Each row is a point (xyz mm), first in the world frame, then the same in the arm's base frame.
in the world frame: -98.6 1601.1 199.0
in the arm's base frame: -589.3 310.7 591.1
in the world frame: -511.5 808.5 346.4
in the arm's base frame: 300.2 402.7 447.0
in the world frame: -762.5 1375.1 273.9
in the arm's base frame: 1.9 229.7 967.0
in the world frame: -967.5 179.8 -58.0
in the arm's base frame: 1029.6 -59.9 303.0
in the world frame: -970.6 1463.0 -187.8
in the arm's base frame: 11.8 -274.7 1065.5
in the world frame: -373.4 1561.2 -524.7
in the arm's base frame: -465.9 -454.6 597.4
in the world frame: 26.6 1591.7 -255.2
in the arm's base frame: -706.3 -95.0 381.7
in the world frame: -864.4 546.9 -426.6
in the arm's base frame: 640.0 -414.7 363.1
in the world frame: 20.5 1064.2 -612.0
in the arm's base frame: -326.5 -404.3 -25.4
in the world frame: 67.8 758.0 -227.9
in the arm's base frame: -75.0 -0.5 -156.8
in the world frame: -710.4 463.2 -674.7
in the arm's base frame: 585.3 -609.0 136.2
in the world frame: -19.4 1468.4 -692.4
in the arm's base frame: -627.4 -519.9 234.5
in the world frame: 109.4 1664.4 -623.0
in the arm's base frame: -852.6 -433.8 275.7
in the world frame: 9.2 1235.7 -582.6
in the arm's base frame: -450.9 -390.6 96.0
